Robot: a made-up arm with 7 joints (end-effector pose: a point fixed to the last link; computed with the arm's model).
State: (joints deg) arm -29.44 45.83 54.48 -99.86 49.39 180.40 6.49
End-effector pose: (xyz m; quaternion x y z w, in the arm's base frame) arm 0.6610 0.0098 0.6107 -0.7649 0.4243 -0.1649 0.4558
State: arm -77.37 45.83 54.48 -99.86 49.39 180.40 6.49
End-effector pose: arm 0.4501 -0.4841 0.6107 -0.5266 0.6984 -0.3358 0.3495
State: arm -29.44 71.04 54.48 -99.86 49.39 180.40 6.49
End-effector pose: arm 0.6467 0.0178 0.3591 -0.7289 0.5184 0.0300 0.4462
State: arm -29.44 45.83 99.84 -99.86 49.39 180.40 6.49
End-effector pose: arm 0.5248 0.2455 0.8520 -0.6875 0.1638 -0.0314 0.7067
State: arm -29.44 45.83 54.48 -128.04 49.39 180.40 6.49
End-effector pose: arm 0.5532 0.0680 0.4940 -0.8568 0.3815 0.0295 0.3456
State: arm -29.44 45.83 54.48 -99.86 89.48 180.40 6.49
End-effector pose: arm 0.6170 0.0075 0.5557 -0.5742 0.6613 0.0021 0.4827
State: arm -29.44 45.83 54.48 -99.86 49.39 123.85 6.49
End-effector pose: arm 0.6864 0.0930 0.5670 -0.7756 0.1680 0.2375 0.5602
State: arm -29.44 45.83 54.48 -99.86 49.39 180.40 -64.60
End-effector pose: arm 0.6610 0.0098 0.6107 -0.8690 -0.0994 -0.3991 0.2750
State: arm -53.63 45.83 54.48 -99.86 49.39 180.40 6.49
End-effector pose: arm 0.6070 -0.2620 0.6107 -0.6590 0.5752 -0.2567 0.4111
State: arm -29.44 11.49 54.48 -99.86 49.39 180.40 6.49
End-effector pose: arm 0.5306 0.0834 0.9172 -0.7545 0.2643 -0.4157 0.4336
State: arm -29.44 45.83 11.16 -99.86 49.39 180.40 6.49
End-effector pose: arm 0.5874 -0.3160 0.5119 -0.7283 0.6124 -0.2687 0.1496
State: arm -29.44 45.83 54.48 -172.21 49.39 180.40 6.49
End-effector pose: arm 0.3044 0.0610 0.4145 -0.8960 0.2698 0.3261 0.1341
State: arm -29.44 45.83 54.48 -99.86 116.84 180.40 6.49
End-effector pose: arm 0.5795 0.0285 0.5330 -0.4023 0.7784 0.1172 0.4675
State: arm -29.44 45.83 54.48 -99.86 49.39 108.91 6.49
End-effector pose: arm 0.6785 0.1180 0.5617 -0.7466 0.0907 0.3382 0.5657
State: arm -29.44 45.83 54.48 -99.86 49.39 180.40 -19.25
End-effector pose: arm 0.6610 0.0098 0.6107 -0.8402 0.2433 -0.2622 0.4076
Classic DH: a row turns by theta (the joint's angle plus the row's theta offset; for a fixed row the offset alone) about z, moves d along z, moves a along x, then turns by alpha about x. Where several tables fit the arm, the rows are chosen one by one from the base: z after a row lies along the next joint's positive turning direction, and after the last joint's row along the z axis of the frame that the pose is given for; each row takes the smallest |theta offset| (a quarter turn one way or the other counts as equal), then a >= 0, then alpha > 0; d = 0 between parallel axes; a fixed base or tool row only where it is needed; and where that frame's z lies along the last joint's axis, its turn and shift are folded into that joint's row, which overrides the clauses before.
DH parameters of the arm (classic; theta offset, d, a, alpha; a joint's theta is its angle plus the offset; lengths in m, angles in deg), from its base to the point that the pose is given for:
joint 1: 0 0.5216 0 -90
joint 2: 0 0 0 90
joint 3: 0 0.3925 0.1269 90
joint 4: 0 0 -0.0689 -90
joint 5: 0 0.3206 0 90
joint 6: 0 0 0.1028 90
joint 7: 0 0 0 0

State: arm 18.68 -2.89 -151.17 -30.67 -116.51 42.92 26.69
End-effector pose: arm -0.2474 -0.1425 1.2892 -0.5633 -0.6428 -0.3912 0.3413
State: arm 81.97 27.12 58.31 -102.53 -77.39 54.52 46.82
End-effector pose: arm -0.3555 0.5121 0.6910 0.5190 0.5775 0.4939 0.3915
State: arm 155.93 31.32 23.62 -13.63 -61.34 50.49 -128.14
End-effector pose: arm -0.5336 0.2149 1.0966 -0.6250 0.7288 0.1331 0.2460
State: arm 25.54 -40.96 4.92 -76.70 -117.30 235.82 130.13
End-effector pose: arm -0.0913 0.0460 1.1134 -0.4151 -0.4816 -0.6713 0.3810
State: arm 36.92 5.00 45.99 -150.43 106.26 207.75 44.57
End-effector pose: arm 0.1351 0.2948 0.6740 -0.7702 0.5883 -0.1046 0.2232
